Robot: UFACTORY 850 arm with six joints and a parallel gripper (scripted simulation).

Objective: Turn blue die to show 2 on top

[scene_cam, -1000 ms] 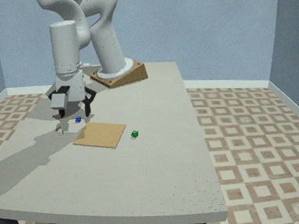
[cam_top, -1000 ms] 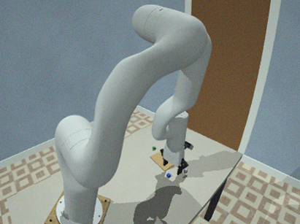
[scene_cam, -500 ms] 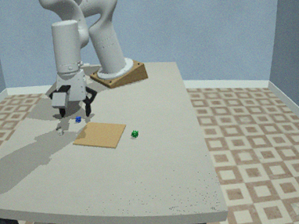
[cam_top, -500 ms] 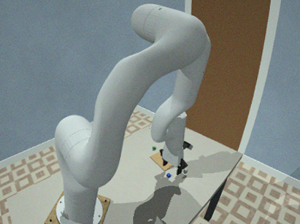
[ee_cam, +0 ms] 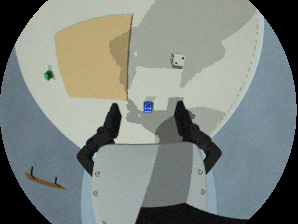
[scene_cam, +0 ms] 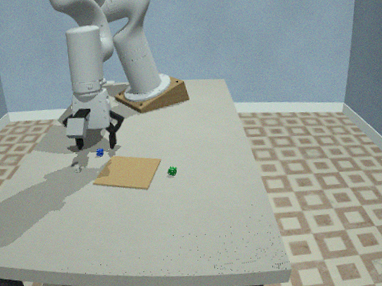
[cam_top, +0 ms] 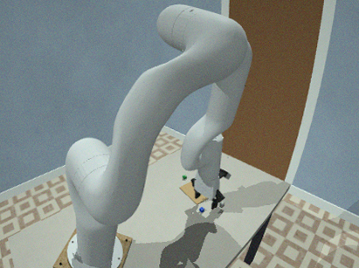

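The blue die lies 2 cm behind my hand and 4 cm below it. From my hand the other things lie so: white die 7 cm ahead, 4 cm to the right, 4 cm below; green die 7 cm ahead, 21 cm to the left, 4 cm below; tan mat 6 cm ahead, 10 cm to the left, 4 cm below.
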